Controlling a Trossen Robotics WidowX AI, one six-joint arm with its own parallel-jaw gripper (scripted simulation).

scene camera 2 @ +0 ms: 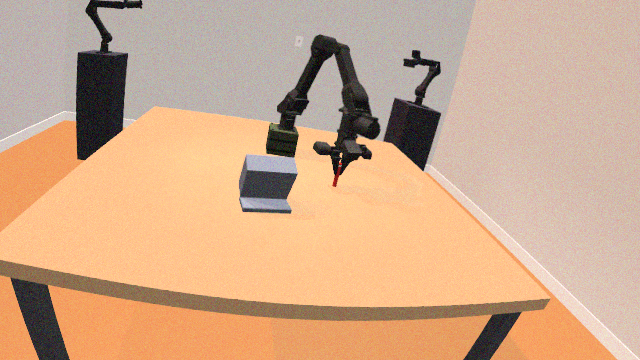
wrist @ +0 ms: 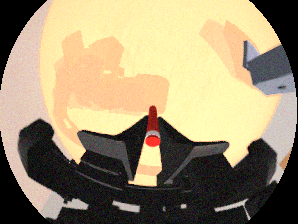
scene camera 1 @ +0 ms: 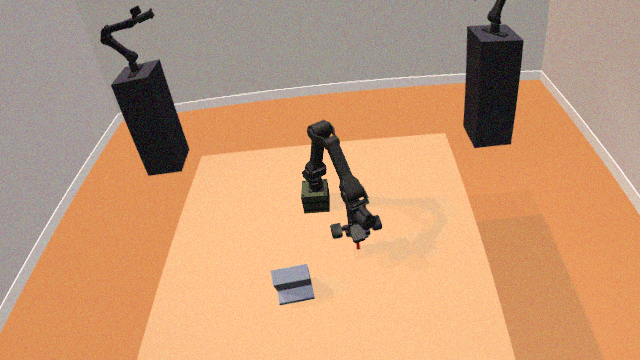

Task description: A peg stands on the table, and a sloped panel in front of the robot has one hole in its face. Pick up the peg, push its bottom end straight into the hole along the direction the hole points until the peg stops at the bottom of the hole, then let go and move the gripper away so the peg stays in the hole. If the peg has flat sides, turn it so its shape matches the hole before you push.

Labels:
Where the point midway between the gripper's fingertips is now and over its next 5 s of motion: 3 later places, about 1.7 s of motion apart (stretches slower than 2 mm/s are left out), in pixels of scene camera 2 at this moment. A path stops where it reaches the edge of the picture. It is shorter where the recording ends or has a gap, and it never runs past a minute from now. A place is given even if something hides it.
My gripper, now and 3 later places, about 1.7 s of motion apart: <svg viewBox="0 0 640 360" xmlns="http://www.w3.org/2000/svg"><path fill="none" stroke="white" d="M337 175L338 156L324 161L306 160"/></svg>

